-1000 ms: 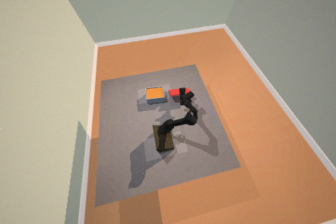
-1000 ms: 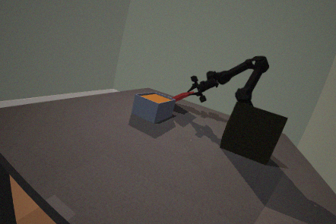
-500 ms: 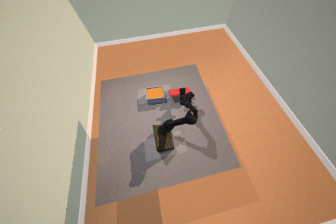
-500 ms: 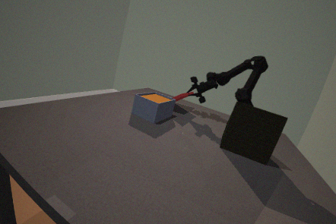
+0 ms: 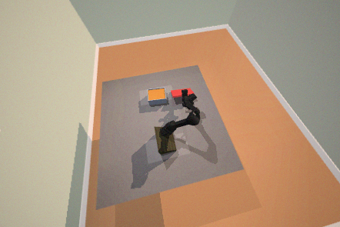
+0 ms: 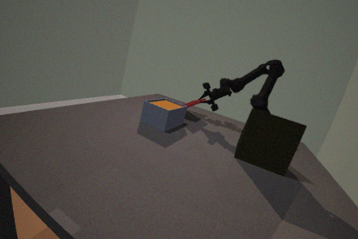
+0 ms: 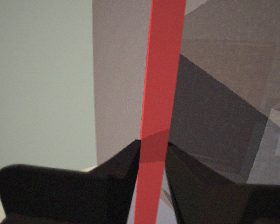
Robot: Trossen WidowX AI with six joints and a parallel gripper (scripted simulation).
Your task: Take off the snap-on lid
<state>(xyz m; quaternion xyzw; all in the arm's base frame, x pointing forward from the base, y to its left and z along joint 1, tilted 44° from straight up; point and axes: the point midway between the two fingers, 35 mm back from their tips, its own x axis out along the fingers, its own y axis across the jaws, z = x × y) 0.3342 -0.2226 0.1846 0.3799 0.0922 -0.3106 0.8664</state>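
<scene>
The red lid lies 7 cm ahead of my gripper tip and 5 cm below it. From my gripper tip the other things lie so: blue storage box 29 cm to the left, 9 cm ahead, 6 cm below.
</scene>
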